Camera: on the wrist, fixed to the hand. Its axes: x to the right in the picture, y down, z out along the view.
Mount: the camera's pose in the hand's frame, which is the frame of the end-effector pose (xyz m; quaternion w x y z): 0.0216 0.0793 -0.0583 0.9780 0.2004 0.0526 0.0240
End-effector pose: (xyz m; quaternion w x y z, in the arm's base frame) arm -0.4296 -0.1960 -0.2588 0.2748 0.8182 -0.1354 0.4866
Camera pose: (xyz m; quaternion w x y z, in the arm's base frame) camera -0.4999 -0.2255 -0.1929 0.1002 0.8264 -0.0401 0.5526
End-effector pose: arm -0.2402 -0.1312 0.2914 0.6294 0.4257 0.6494 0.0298
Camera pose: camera -0.2451 -0.0390 0.3319 0.4954 0.5565 0.6640 -0.0635
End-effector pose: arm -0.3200 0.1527 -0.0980 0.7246 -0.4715 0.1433 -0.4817
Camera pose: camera -0.3033 0.1101 -0.1878 0.8072 -0.2872 0.0930 -0.5073
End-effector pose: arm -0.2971 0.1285 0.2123 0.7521 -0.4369 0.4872 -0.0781
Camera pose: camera -0.3572 0.1309 0.1314 0.7994 -0.2608 0.5109 -0.1789
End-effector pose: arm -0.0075 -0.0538 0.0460 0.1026 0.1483 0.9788 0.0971
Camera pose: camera -0.0196 0.0179 0.1157 0.0168 0.1840 0.9786 -0.0909
